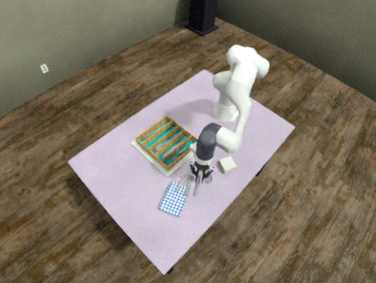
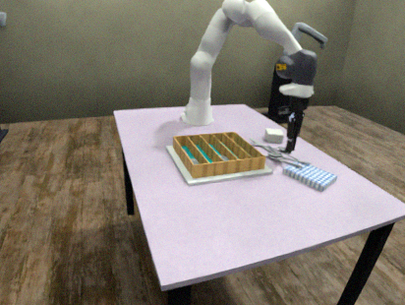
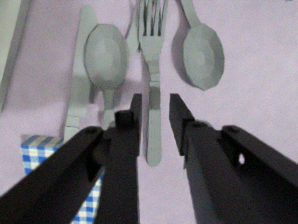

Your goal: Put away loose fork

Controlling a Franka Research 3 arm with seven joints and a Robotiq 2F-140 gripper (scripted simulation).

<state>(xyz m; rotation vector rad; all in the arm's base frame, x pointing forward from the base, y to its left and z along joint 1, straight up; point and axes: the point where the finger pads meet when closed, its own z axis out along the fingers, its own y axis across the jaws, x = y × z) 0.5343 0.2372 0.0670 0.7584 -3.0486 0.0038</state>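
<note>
Right now my hand is 70 mm short of the knife, 70 mm to the left of it and 50 mm above it. Also, from my hand: white block (200 mm behind, 50 mm to the left, 40 mm below); wooden tray (60 mm behind, 330 mm to the right, 30 mm below); napkin (180 mm ahead, 20 mm to the right, 50 mm below).
</note>
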